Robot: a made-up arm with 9 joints.
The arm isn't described. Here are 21 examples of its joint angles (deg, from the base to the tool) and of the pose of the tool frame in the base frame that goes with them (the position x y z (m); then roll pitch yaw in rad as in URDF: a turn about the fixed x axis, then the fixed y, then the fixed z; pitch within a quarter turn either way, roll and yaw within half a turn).
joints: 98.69 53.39 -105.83 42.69 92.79 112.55 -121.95 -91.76 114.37
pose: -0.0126 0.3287 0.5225 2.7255 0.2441 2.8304
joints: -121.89 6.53 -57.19 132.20 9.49 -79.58 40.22 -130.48 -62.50
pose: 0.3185 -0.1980 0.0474 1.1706 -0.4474 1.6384
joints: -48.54 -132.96 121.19 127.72 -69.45 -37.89 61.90 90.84 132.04
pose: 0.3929 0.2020 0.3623 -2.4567 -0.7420 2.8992
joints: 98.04 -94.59 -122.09 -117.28 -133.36 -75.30 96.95 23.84 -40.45
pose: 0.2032 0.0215 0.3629 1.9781 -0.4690 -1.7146
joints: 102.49 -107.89 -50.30 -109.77 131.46 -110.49 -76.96 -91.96 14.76
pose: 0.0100 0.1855 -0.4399 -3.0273 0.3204 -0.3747
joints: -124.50 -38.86 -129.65 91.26 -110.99 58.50 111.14 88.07 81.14
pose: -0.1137 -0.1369 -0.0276 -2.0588 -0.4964 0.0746
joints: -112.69 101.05 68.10 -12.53 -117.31 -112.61 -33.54 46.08 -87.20
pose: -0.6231 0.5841 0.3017 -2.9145 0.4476 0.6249
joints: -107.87 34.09 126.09 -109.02 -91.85 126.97 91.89 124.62 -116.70
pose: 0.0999 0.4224 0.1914 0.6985 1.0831 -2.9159
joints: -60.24 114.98 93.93 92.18 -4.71 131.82 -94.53 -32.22 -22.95
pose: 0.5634 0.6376 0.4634 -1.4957 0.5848 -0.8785
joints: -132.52 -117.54 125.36 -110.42 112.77 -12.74 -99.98 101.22 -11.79
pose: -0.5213 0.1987 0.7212 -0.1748 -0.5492 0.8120
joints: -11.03 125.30 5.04 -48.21 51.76 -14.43 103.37 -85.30 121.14
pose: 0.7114 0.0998 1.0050 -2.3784 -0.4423 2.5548
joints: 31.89 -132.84 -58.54 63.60 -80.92 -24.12 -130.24 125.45 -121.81
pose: -0.0915 -0.2324 -0.1002 -0.4093 0.0163 0.0001
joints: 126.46 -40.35 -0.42 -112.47 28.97 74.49 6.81 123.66 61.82
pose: -0.5276 0.0947 -0.1179 -0.1321 1.0825 -1.0076
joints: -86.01 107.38 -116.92 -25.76 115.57 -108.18 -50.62 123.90 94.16
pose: 0.4426 -0.4967 0.1518 1.2120 -0.3209 -2.3496
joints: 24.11 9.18 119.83 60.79 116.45 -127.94 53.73 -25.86 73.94
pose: 0.6630 0.1488 -0.2233 0.9726 -0.8379 0.3740
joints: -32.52 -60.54 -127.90 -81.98 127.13 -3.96 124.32 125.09 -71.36
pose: -0.4711 0.2331 0.6660 -1.5514 0.5078 -1.8794
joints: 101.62 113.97 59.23 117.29 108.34 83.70 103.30 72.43 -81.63
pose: -0.1889 -0.7531 0.6898 -1.8063 0.6226 -0.8657
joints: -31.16 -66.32 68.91 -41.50 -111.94 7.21 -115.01 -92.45 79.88
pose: 0.4274 0.2664 -0.4527 -1.0923 -0.5271 2.2591
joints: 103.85 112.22 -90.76 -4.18 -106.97 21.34 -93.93 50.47 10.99
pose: -0.1862 0.0153 0.1213 -2.3033 0.5400 0.9855
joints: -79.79 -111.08 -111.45 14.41 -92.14 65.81 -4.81 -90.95 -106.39
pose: 0.0501 -0.3153 0.2879 -2.9278 0.4631 -3.0180
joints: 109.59 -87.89 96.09 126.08 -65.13 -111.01 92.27 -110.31 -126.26
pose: 0.0043 -0.1686 -0.1010 1.1767 -1.1281 2.9994
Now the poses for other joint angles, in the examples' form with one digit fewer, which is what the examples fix.
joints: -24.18 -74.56 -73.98 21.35 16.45 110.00 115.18 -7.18 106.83
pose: -0.449 0.087 0.059 2.823 0.348 2.658
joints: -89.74 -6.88 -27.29 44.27 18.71 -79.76 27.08 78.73 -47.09
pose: 0.292 -0.049 0.038 -0.542 0.910 1.183
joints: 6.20 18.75 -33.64 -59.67 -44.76 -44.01 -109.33 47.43 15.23
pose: 0.115 -0.182 -0.137 3.009 -0.658 2.154
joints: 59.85 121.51 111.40 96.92 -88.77 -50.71 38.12 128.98 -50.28
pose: 0.124 -0.399 0.193 -2.037 0.617 -2.570
